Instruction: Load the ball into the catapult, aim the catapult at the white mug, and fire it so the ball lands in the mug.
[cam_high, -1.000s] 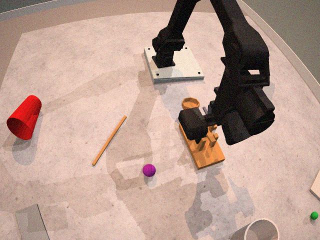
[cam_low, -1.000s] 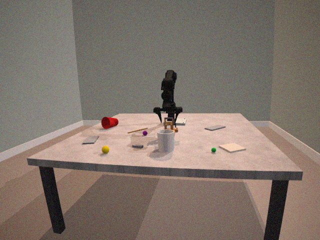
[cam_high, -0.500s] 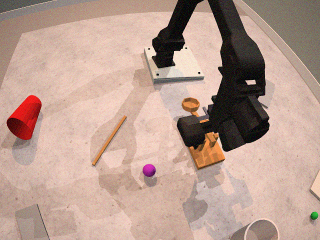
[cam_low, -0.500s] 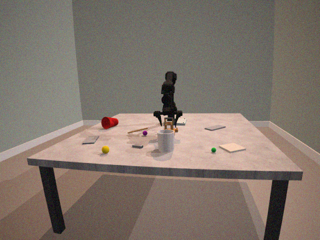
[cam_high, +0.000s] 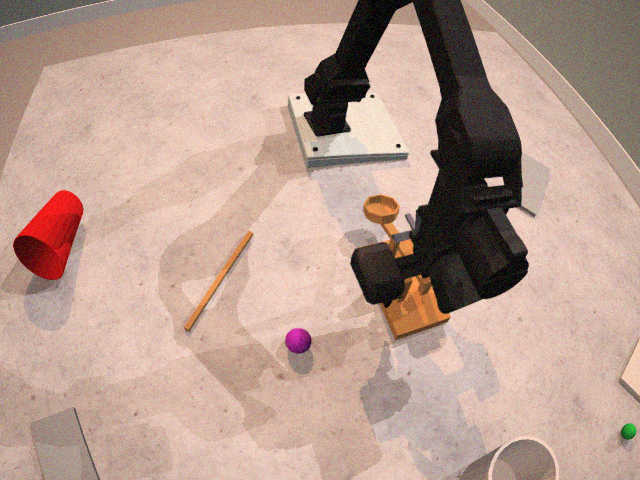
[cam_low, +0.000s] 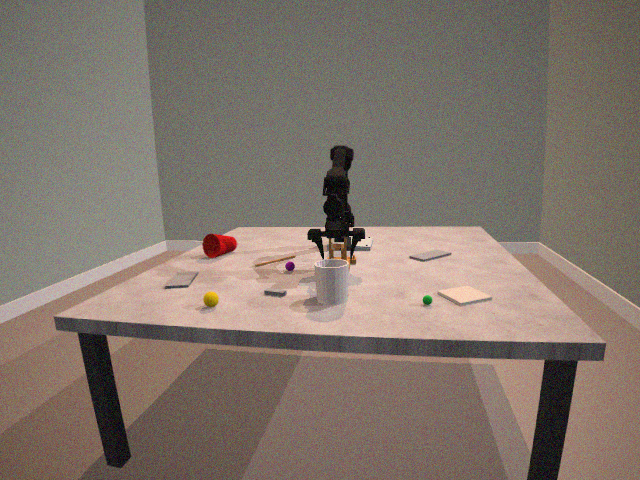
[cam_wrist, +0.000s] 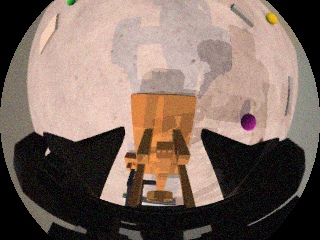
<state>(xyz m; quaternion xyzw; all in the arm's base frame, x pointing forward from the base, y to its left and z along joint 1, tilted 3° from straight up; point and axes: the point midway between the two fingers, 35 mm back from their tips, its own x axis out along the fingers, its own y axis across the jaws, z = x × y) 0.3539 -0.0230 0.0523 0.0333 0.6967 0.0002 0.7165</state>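
Right now the purple ball is 16 cm to the right of my gripper tip and 2 cm below it. Round my gripper tip: orange wooden catapult (7 cm behind, 2 cm to the left, 2 cm above); white mug (28 cm ahead, 1 cm to the right, 1 cm below); thin wooden stick (23 cm to the right, 12 cm behind, 3 cm below).
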